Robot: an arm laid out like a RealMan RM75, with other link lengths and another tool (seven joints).
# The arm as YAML. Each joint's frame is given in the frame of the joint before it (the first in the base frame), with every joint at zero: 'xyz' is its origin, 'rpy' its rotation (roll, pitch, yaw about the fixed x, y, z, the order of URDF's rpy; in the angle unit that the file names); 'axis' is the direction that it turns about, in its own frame. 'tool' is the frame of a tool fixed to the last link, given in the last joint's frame.
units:
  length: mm
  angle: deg
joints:
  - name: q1
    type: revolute
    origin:
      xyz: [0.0, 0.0, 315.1]
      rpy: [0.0, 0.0, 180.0]
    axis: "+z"
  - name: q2
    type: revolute
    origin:
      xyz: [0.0, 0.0, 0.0]
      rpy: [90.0, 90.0, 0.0]
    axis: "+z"
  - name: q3
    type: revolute
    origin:
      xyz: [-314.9, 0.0, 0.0]
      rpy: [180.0, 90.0, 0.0]
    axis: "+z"
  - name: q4
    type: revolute
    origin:
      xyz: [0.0, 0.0, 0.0]
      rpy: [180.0, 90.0, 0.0]
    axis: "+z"
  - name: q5
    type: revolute
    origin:
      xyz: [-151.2, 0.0, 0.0]
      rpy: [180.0, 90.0, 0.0]
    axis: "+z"
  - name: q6
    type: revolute
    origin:
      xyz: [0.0, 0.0, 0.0]
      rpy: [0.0, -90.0, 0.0]
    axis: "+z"
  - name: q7
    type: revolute
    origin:
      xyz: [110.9, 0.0, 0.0]
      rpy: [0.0, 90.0, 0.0]
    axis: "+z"
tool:
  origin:
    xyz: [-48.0, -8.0, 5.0]
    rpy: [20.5, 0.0, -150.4]
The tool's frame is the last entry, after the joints.
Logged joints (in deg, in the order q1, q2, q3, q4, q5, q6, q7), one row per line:
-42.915 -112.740 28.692 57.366 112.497 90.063 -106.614
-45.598 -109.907 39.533 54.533 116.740 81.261 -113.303
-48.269 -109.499 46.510 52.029 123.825 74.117 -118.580
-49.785 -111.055 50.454 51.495 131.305 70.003 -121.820
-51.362 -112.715 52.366 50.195 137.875 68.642 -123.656
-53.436 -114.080 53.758 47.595 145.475 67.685 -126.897
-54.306 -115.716 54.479 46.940 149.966 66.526 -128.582
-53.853 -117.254 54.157 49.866 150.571 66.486 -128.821
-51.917 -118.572 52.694 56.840 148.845 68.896 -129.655
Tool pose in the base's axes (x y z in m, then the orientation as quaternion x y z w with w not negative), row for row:
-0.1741 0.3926 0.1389 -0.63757 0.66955 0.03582 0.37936
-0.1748 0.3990 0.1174 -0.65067 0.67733 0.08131 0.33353
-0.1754 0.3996 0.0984 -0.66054 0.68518 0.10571 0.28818
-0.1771 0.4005 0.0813 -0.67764 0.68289 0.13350 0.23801
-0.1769 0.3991 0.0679 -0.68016 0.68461 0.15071 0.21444
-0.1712 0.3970 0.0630 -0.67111 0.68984 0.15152 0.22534
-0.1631 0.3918 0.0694 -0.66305 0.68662 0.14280 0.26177
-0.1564 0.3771 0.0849 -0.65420 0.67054 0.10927 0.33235
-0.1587 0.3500 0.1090 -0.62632 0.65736 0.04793 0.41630
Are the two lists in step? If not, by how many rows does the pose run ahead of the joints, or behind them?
The pose runs 2 rows ahead of the joints: the pose in row i belongs to the joints in row i + 2.
